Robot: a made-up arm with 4 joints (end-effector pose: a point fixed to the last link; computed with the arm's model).
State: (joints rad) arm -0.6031 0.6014 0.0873 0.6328
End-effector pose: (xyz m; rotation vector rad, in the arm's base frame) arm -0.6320 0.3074 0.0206 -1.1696 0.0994 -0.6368
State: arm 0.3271 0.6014 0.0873 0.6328
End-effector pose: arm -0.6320 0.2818 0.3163 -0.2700 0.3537 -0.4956
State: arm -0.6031 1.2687 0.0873 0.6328
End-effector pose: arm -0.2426 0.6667 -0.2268 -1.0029 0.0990 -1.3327
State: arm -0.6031 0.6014 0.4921 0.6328
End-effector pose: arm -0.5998 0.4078 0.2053 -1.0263 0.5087 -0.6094
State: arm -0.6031 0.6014 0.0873 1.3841
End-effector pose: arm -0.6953 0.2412 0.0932 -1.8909 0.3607 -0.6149
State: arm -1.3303 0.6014 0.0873 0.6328
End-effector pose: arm -0.6320 0.1483 -0.1528 -1.8679 -0.1472 -0.6946
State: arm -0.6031 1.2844 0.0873 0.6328
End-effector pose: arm -0.2303 0.6722 -0.2306 -0.9978 0.0989 -1.3488
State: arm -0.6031 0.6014 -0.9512 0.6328
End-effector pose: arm -0.4106 -0.0736 -0.2646 -1.3890 -0.9991 -0.6220
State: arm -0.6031 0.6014 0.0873 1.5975
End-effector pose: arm -0.7087 0.2343 0.1235 -2.0941 0.4407 -0.5955
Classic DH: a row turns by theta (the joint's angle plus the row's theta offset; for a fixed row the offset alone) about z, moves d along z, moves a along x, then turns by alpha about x. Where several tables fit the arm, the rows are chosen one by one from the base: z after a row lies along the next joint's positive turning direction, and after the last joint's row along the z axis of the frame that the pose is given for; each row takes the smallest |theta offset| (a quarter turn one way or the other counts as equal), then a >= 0, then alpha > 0; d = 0 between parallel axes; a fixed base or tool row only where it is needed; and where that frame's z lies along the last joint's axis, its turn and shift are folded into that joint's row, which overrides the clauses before.
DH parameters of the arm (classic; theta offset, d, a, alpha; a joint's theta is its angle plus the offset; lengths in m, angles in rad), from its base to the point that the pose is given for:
base (fixed): 1.5708 0.143 0 1.5708
joint 1: 0 0.192 -0.021 1.5708
joint 2: -1.5708 -0.083 0.345 -1.5708
joint 3: 1.5708 -0.212 0.101 1.5708
joint 4: 1.5708 0.526 0.116 1.5708
tool (fixed): -1.5708 -0.109 0 0

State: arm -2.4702 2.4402 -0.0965 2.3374
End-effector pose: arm 0.6230 -0.5711 -0.4703 0.5279 0.2107 2.5011
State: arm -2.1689 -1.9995 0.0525 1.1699
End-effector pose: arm 0.7977 0.4478 0.6895 1.6064 -1.2457 -2.1942
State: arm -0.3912 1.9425 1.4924 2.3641
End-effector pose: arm -0.0488 0.5888 0.5654 -0.6850 1.6422 -0.0342
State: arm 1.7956 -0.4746 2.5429 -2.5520
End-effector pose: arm 0.5132 -0.1337 -0.0256 1.1258 2.7528 -0.8627
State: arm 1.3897 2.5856 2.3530 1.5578
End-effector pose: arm 0.0114 -0.4163 0.4662 2.4755 1.1086 0.6116
